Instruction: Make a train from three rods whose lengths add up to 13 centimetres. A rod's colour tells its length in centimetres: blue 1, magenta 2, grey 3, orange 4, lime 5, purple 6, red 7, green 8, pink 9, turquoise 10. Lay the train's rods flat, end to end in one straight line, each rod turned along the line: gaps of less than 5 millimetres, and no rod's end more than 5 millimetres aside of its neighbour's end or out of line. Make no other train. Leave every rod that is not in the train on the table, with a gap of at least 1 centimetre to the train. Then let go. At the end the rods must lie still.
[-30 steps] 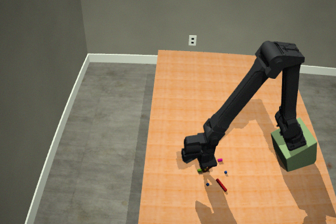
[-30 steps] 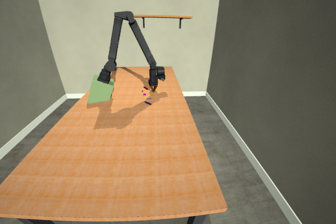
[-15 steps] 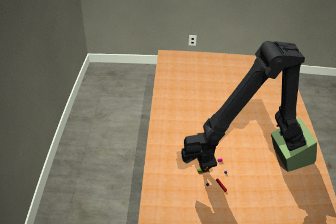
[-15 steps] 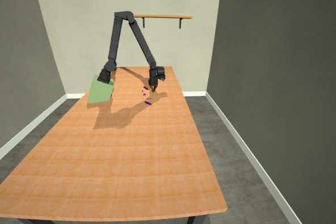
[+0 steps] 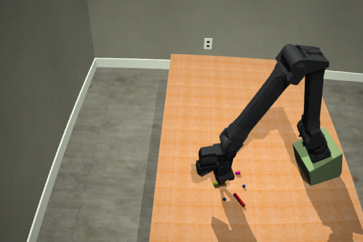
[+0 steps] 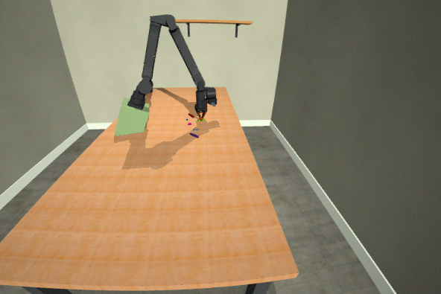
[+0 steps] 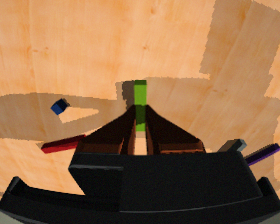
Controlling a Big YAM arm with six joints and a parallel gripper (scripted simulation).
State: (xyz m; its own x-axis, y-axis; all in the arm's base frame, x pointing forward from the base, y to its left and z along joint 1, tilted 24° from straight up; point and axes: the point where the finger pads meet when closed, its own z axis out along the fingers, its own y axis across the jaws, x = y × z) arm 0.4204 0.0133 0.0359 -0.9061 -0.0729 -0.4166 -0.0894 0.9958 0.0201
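My gripper is now 1 cm above the lime rod. Round my hand: magenta rod 8 cm behind, 4 cm to the right, 1 cm below; red rod 6 cm behind, 9 cm to the left, 1 cm below; grey rod 5 cm behind, 13 cm to the right, 1 cm below.
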